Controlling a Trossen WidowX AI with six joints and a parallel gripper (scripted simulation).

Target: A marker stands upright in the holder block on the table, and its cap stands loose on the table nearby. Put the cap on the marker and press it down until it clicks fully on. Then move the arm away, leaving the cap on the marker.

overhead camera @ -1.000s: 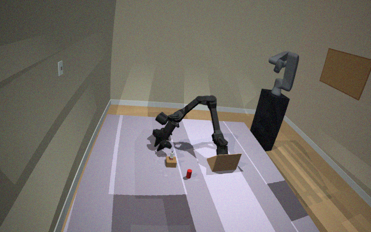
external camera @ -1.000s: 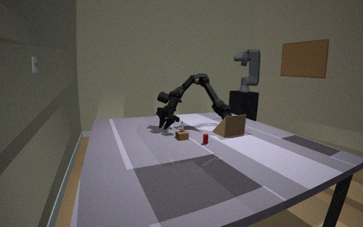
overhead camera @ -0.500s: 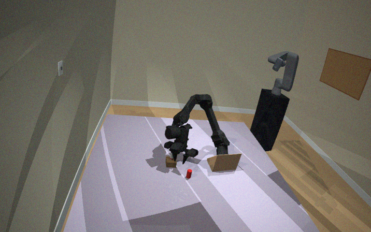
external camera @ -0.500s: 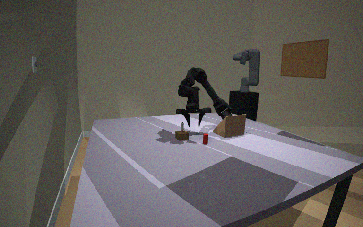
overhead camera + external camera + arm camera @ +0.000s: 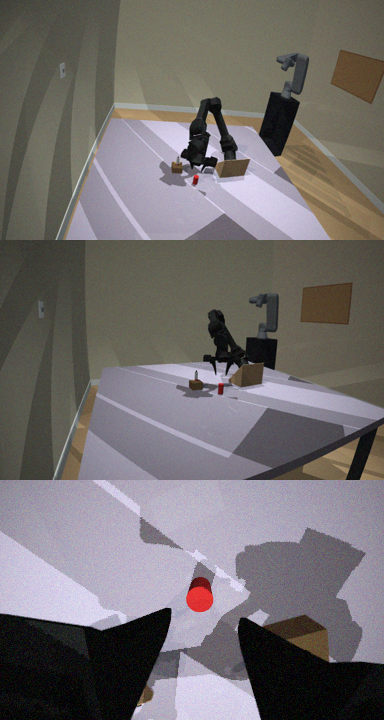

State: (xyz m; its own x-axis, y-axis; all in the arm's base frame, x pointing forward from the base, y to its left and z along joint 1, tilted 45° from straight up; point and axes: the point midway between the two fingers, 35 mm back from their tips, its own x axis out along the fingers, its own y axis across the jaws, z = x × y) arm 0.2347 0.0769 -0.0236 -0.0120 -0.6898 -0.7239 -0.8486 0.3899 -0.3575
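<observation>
My gripper tip is 1 cm past the red cap and 7 cm above it. Also, from my gripper tip: brown holder block (8 cm ahead, 12 cm to the right, 8 cm below).
</observation>
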